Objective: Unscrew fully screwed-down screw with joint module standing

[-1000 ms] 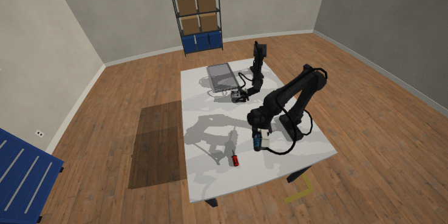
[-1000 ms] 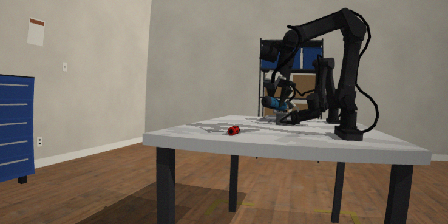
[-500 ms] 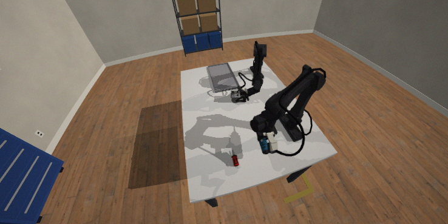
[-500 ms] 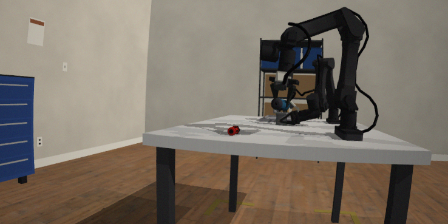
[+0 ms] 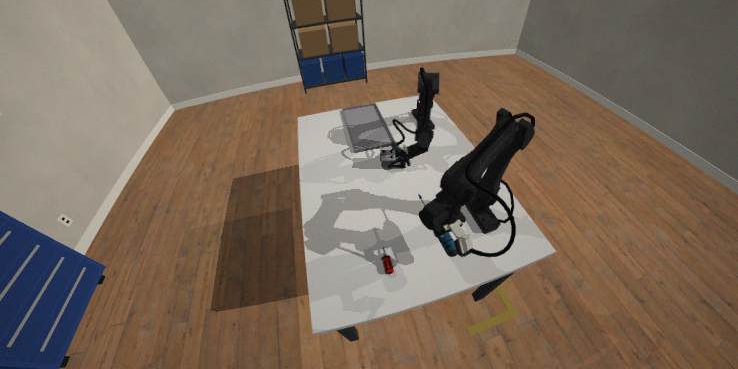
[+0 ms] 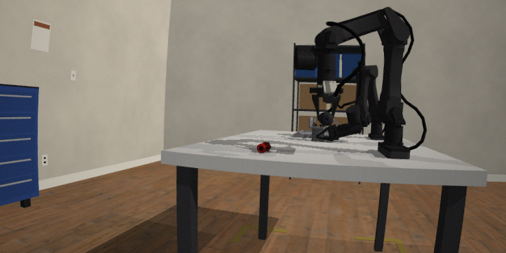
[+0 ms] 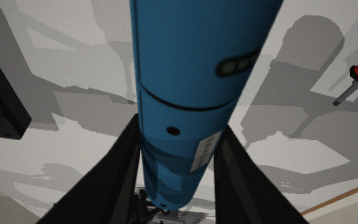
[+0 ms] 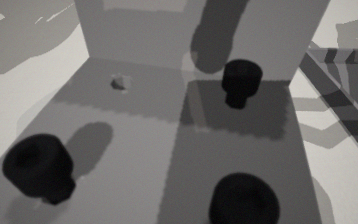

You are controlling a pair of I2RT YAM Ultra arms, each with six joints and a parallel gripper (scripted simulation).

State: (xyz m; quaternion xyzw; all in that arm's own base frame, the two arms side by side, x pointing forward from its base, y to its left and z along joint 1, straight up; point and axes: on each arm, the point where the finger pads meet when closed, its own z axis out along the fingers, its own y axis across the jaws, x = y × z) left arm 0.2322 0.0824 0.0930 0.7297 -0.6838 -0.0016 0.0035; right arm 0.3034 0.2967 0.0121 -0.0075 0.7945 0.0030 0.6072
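Right now the joint module is 1 cm above my right hand. Also, from my right hand: bit (32 cm to the left, 9 cm above, 5 cm behind); flat grey tray (34 cm to the right, 4 cm ahead, 2 cm below); grey bracket (5 cm above).
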